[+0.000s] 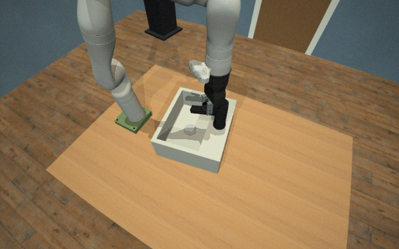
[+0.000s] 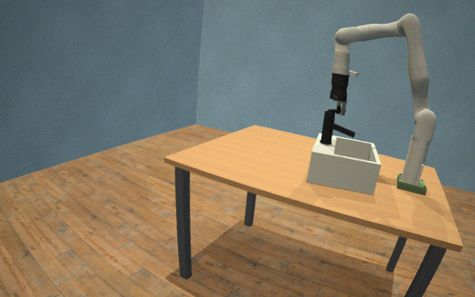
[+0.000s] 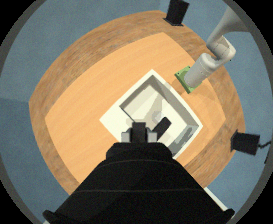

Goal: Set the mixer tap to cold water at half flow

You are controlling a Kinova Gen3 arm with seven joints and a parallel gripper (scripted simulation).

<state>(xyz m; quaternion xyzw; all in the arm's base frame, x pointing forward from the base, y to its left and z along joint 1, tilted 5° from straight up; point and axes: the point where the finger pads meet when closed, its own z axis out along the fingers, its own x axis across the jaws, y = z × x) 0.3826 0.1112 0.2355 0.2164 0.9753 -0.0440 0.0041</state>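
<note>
The lever lies 20 mm to the left of my hand and 10 mm ahead of it. Round my hand: black mixer tap (50 mm below, 40 mm to the left, 10 mm ahead); then white basin (240 mm below, 80 mm behind, 20 mm to the left).
</note>
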